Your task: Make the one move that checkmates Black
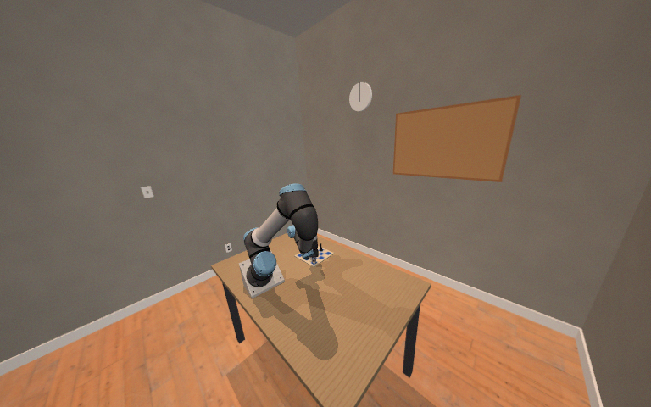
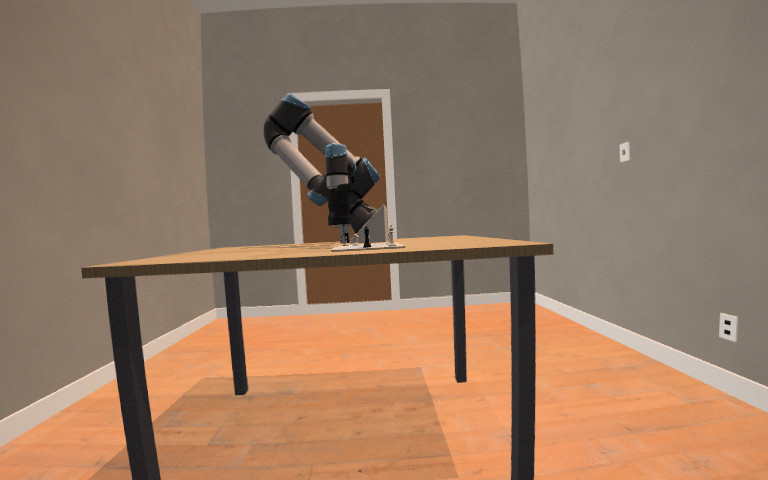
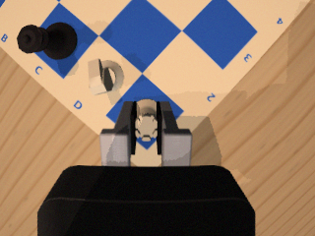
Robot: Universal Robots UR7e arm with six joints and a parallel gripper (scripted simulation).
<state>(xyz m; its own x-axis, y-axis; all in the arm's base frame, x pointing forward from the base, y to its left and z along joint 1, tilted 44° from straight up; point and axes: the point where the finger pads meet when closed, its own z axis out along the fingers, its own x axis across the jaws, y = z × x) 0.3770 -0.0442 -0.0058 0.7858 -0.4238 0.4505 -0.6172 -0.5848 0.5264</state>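
Now: the black chess piece 130 mm ahead of my hand and 100 mm to the left of it. Also, from my hand: chessboard: 60 mm ahead, 90 mm to the left, 30 mm below; then white chess piece: 10 mm below; then white pawn: 60 mm ahead, 90 mm to the left, 10 mm below.
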